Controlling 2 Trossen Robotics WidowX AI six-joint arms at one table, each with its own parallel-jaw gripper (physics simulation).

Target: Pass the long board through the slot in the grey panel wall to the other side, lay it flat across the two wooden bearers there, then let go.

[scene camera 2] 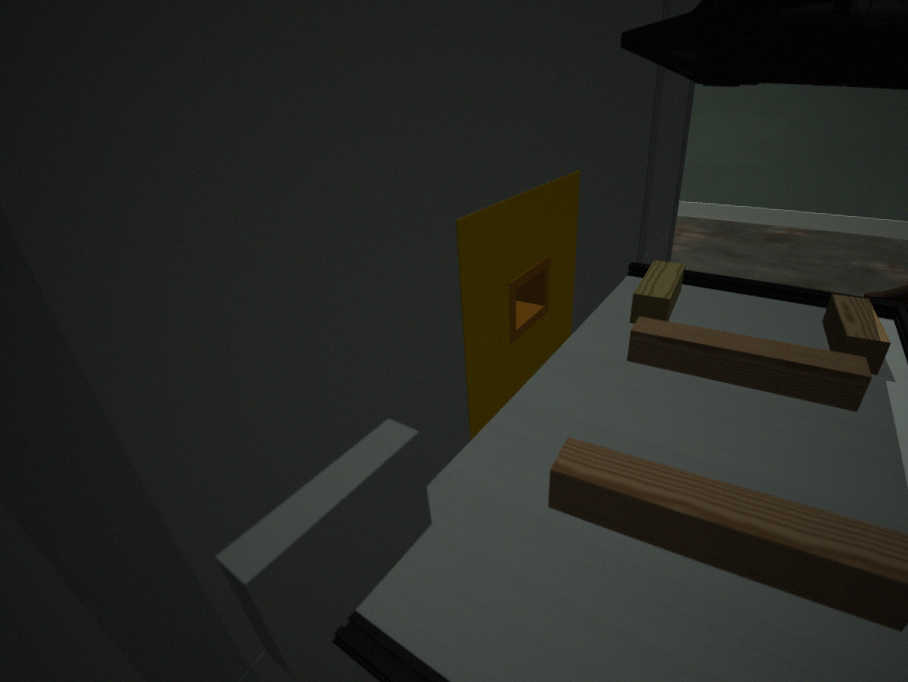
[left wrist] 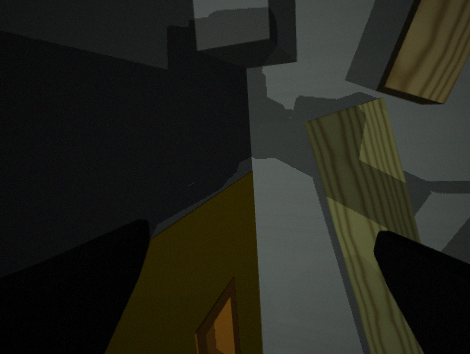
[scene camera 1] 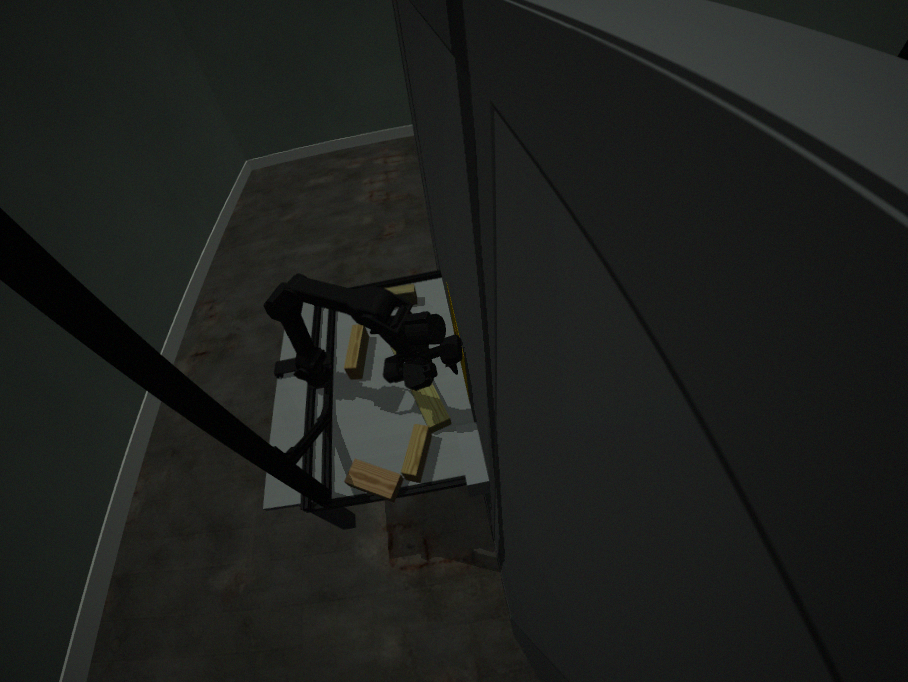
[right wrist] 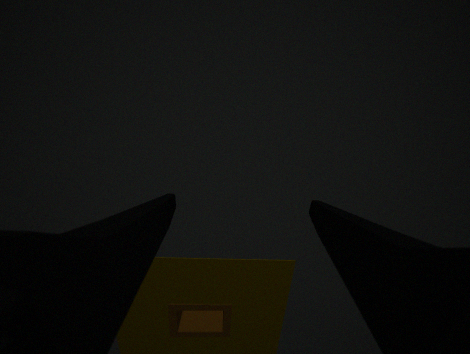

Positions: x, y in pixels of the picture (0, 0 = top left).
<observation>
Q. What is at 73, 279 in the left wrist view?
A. The left gripper.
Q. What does the right gripper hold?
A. Nothing.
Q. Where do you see a panel wall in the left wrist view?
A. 117, 117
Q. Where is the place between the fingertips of the right gripper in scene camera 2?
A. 638, 43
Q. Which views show the left gripper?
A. The left wrist view and scene camera 1 only.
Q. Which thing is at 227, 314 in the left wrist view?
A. A slot.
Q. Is the left gripper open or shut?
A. Open.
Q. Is the right gripper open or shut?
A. Open.
</observation>
